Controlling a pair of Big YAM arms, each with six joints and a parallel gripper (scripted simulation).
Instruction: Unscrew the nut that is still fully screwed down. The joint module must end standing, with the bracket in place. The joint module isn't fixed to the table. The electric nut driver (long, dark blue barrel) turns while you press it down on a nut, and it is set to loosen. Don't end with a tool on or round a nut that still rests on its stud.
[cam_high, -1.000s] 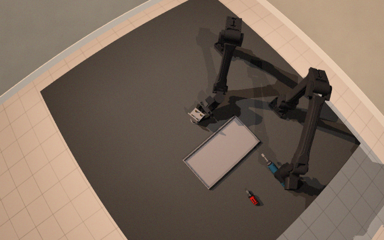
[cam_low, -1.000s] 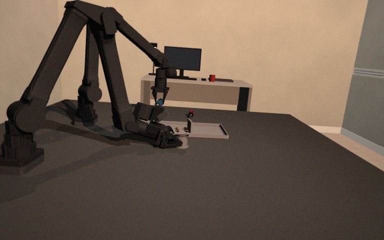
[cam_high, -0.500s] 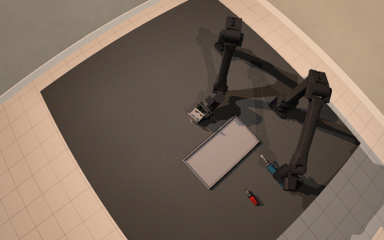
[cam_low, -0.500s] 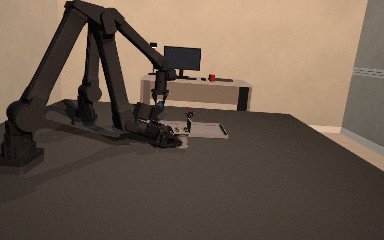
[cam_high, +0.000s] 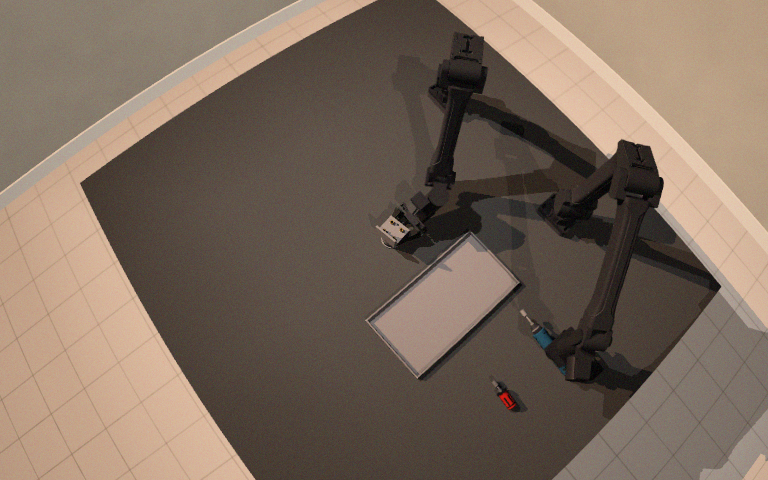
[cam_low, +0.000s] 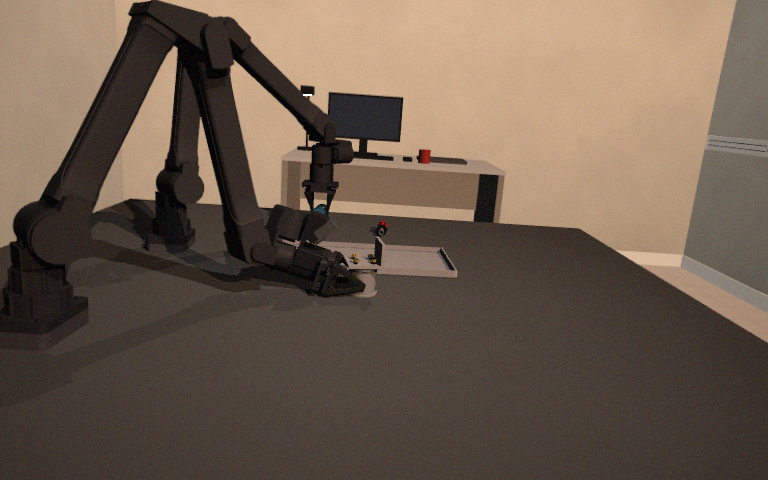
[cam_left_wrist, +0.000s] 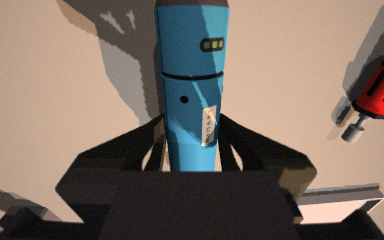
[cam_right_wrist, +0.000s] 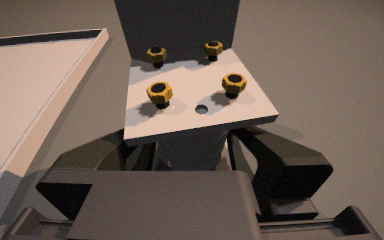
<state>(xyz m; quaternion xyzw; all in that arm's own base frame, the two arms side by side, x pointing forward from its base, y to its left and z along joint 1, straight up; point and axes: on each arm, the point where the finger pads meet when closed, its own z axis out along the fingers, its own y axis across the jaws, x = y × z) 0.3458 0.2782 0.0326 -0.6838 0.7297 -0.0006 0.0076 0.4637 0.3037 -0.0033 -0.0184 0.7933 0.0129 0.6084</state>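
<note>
Right now my right hand is 10 mm below the joint module. From my right hand the other things lie so: shallow grey tray: 250 mm to the left, 20 mm below; nut: 20 mm ahead, 20 mm to the left, 50 mm above; grey bracket: 50 mm above.
</note>
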